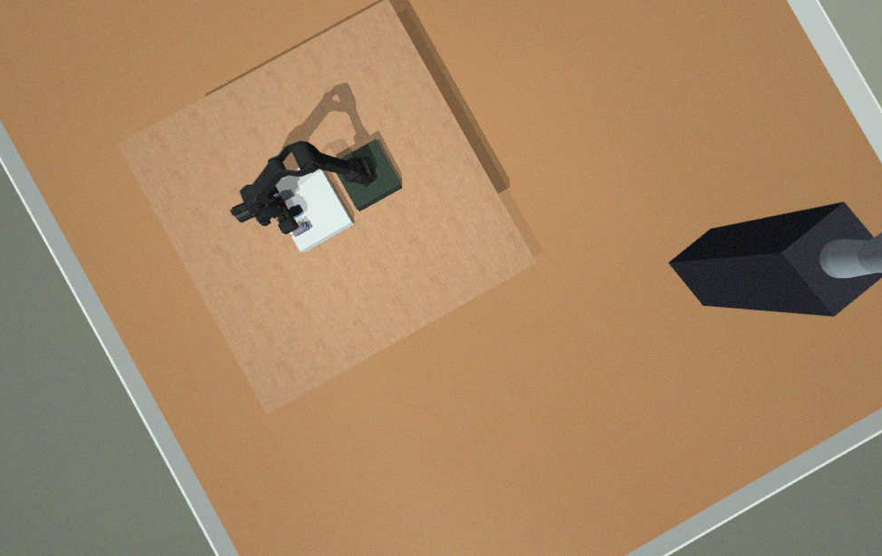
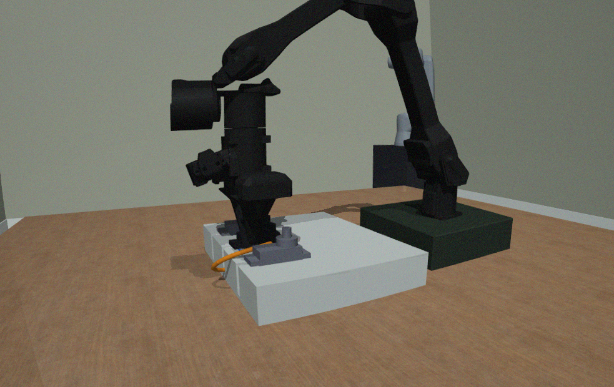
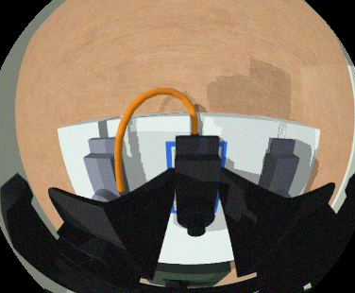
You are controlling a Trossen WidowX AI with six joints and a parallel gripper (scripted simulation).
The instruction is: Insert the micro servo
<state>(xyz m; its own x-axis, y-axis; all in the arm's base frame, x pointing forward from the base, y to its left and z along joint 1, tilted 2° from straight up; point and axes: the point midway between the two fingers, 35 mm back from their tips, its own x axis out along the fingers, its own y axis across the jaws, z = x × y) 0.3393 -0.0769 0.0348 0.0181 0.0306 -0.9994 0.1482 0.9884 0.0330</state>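
Right now the white deck is 12 cm behind my gripper tip, 3 cm below it and 2 cm to the left of it.
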